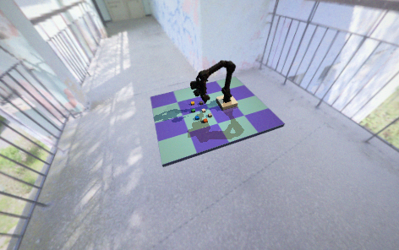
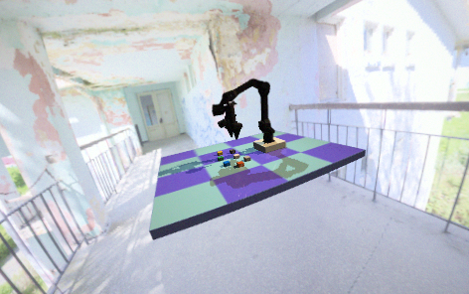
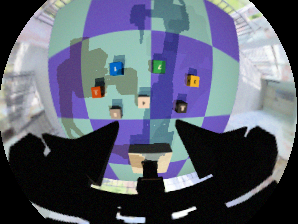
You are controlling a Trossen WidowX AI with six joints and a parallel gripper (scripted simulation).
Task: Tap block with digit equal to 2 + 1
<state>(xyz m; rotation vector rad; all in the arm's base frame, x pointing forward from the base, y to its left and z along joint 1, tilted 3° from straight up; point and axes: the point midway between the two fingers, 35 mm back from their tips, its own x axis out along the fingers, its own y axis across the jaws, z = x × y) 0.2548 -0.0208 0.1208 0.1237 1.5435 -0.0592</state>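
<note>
My gripper tip is now 120 mm above the green block, 90 mm short of it and 50 mm to the left of it. From my gripper tip the other things lie so: blue block 120 mm below, 100 mm ahead, 70 mm to the left; red-orange block 140 mm to the left, 120 mm below, 50 mm ahead.
</note>
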